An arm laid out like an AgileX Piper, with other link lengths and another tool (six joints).
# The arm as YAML. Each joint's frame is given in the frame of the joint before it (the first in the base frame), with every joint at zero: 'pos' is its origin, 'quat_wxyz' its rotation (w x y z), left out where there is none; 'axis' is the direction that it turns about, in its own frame. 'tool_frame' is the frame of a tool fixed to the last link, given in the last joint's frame.
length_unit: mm
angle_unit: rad
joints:
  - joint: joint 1
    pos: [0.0, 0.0, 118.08]
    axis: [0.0, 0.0, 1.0]
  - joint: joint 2
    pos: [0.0, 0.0, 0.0]
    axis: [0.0, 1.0, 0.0]
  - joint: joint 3
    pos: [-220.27, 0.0, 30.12]
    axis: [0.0, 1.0, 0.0]
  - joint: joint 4
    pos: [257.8, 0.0, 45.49]
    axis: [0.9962, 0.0, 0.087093]
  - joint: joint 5
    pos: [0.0, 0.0, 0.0]
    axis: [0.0, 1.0, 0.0]
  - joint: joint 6
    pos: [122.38, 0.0, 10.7]
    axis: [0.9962, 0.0, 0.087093]
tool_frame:
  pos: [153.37, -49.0, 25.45]
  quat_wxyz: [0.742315, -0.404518, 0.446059, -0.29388]
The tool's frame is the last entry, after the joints.
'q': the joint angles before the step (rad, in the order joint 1, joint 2, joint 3, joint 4, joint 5, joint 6). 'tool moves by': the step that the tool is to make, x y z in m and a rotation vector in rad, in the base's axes. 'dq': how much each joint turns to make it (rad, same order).
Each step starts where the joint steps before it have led.
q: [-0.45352 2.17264 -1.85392 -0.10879 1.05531 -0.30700]
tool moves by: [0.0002 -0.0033 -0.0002 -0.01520 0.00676 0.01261]
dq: [0.00001 0.00437 -0.00145 -0.01455 -0.00445 -0.00916]
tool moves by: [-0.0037 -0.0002 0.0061 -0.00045 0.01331 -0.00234]
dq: [0.00004 -0.00560 -0.01768 -0.00516 0.03523 -0.00083]
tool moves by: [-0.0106 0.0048 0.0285 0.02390 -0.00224 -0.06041]
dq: [-0.00015 -0.04169 -0.05369 0.01241 0.10986 0.04700]
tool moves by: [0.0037 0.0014 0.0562 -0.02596 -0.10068 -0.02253]
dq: [0.00024 -0.11335 -0.00784 0.01461 0.02154 0.02071]
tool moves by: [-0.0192 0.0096 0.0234 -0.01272 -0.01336 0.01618]
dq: [-0.00111 -0.13572 0.11250 0.00127 0.00386 -0.01902]
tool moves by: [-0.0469 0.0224 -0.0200 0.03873 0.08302 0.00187]
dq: [-0.00082 -0.14943 0.23261 -0.00046 0.00810 -0.00371]
